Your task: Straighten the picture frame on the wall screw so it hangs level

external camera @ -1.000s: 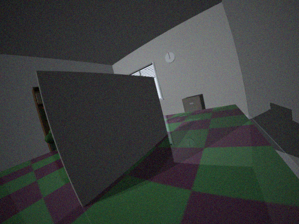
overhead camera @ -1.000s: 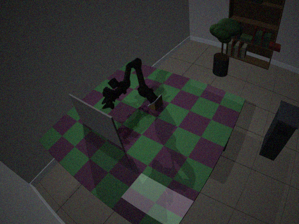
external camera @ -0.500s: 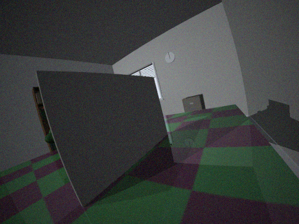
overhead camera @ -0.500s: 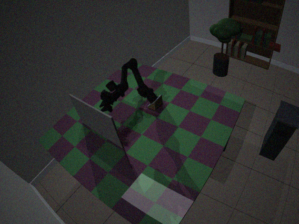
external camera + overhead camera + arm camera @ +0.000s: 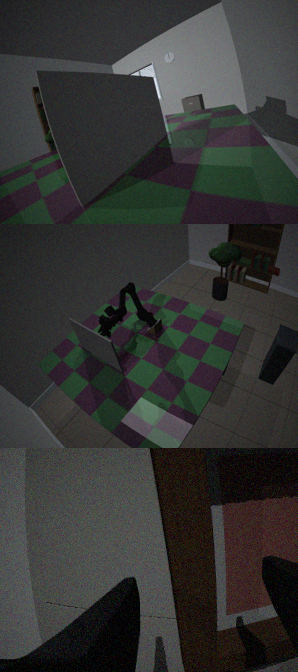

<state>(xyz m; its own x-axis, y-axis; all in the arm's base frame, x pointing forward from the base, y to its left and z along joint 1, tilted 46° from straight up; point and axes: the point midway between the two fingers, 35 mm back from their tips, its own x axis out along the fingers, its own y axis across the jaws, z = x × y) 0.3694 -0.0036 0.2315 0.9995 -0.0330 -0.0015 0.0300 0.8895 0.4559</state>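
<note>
The picture frame is 40 mm ahead of my gripper tip, 10 mm to the right of it and 50 mm below it. The rest, counted from my gripper tip: grey wall panel: 50 mm ahead, 20 mm to the right, 60 mm below.
</note>
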